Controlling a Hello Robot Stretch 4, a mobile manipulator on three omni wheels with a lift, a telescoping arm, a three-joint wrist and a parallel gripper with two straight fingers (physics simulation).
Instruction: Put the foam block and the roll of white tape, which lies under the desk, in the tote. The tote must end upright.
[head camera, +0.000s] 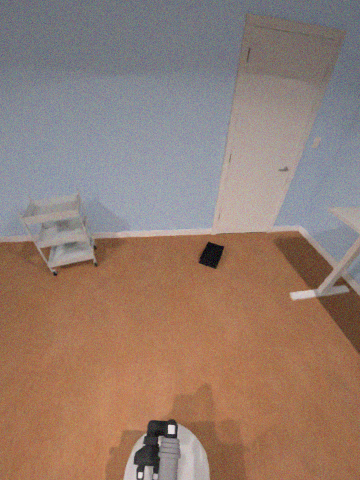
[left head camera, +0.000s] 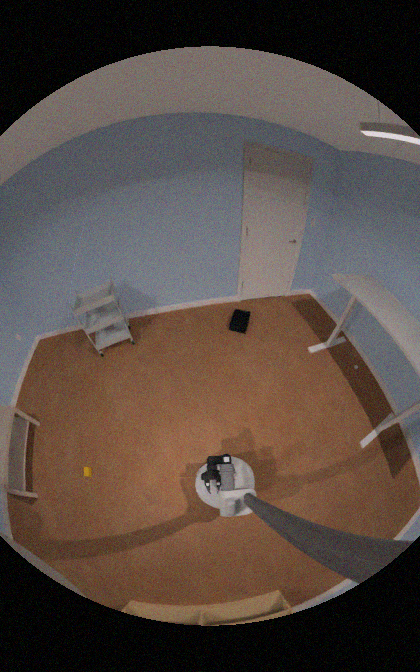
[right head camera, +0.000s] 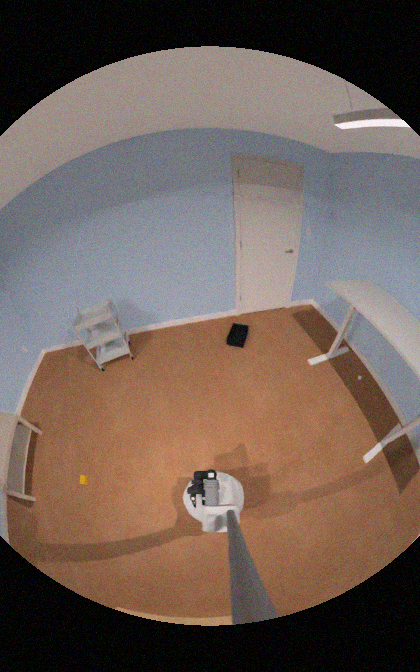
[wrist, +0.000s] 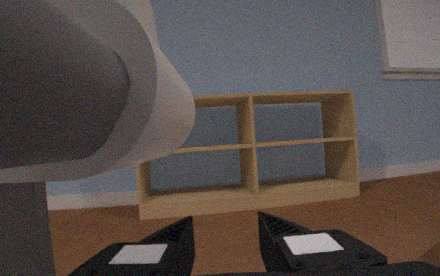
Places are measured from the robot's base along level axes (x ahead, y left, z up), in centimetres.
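Pixels of known places: gripper, between the fingertips: (wrist: 226, 233).
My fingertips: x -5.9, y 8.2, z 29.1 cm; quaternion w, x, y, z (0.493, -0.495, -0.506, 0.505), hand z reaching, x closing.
Observation:
Behind a point stands the place of what it marks.
A black tote (head camera: 211, 255) {x 175.2, y -32.8, z -2.5 cm} (left head camera: 240, 321) (right head camera: 237, 335) sits on the floor in front of the door; its inside is too dark to make out. A yellow foam block (left head camera: 87, 471) (right head camera: 84, 480) lies on the floor at the left, near a low table. The roll of white tape (left head camera: 356, 367) (right head camera: 359, 377) is a tiny pale spot on the shaded floor under the desk at the right. My gripper (wrist: 226, 233) {x -5.9, y 8.2, z 29.1 cm} (left head camera: 213, 489) is partly open with nothing between its fingers. It is folded in over my base, far from the block, the tape and the tote.
The white desk (left head camera: 382, 310) (right head camera: 380, 312) has floor-level feet at the right. A three-shelf cart (head camera: 55, 217) {x 135.4, y 113.4, z 65.7 cm} (left head camera: 95, 304) (right head camera: 93, 320) stands by the back wall. The low table (left head camera: 27, 495) (right head camera: 22, 496) is at the left. A wooden shelf unit (wrist: 248, 125) {x -137.6, y 19.5, z 41.6 cm} shows in the wrist view.

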